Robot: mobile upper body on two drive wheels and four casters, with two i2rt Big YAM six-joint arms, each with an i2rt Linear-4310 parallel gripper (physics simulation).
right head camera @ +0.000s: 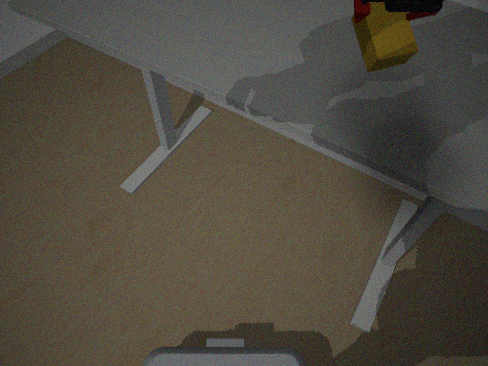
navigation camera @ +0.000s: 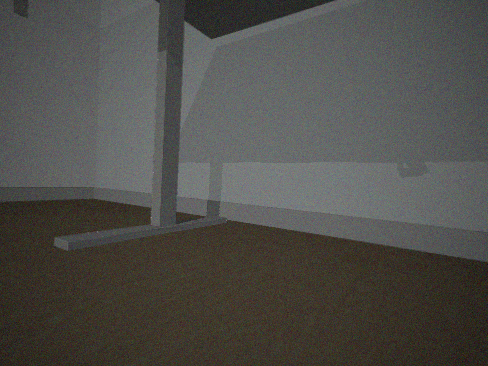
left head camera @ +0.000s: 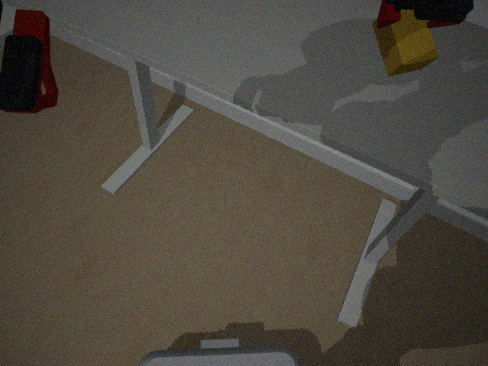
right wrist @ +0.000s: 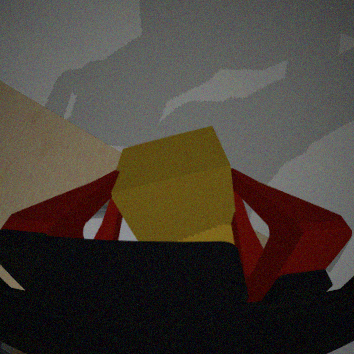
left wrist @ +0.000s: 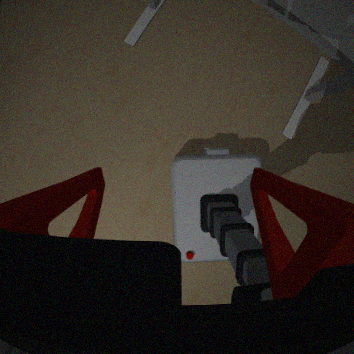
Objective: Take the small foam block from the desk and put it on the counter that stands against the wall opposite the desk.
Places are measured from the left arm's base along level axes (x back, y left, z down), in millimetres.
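Pixels of known places: left gripper, fingertip midpoint: [left wrist: 177, 175]; right gripper, fingertip midpoint: [right head camera: 377, 18] [left head camera: 398, 25] [right wrist: 175, 176].
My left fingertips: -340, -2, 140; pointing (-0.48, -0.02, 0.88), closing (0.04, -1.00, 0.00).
Note:
For each thing: its middle in the pictures, then the offset to it from my left fingertips, as dx, dy, dz. "pt": a spot on its surface instead. Level surfaces: height alone.
- foam block, body centre: [right wrist: 184, 209] [right head camera: 383, 33] [left head camera: 404, 40] -241, -477, +76
- grey desk, its level: dz +320
- desk leg, surface spot: [navigation camera: 169, 120] pt -1023, +102, +852
The foam block [left head camera: 406, 44] [right head camera: 387, 39] [right wrist: 175, 190] is yellow and sits between the red fingers of my right gripper [right wrist: 175, 176], which is shut on it. It is held above the grey desk [left head camera: 200, 45] [right head camera: 190, 45], at the upper right of both head camera views. My left gripper [left wrist: 177, 175] is open, with its fingers wide apart above the robot's base and the floor; part of it also shows at the upper left edge of the left head camera view. The counter cannot be made out in these views.
The desk's front edge runs slantwise, with white legs and feet [left head camera: 126, 170] [right head camera: 150, 170] [left wrist: 305, 100] below it. In the navigation camera a desk leg [navigation camera: 169, 120] stands before the wall [navigation camera: 325, 110]. The white robot base [left wrist: 200, 175] stands on the brown floor.

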